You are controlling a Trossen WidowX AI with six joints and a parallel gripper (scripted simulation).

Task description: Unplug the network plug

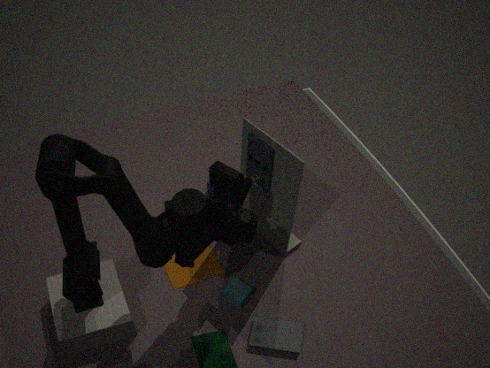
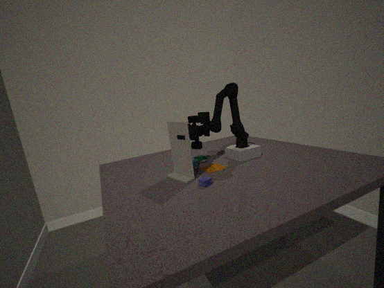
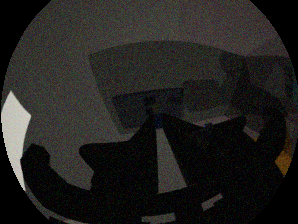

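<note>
Right now my gripper tip is 210 mm above the orange marked square, 140 mm past it and 10 mm to the right of it. Round my gripper tip: grey plate (250 mm to the right, 210 mm below, 50 mm behind); then upright grey panel (80 mm below, 60 mm ahead, 30 mm to the left); then blue network plug (10 mm ahead).
</note>
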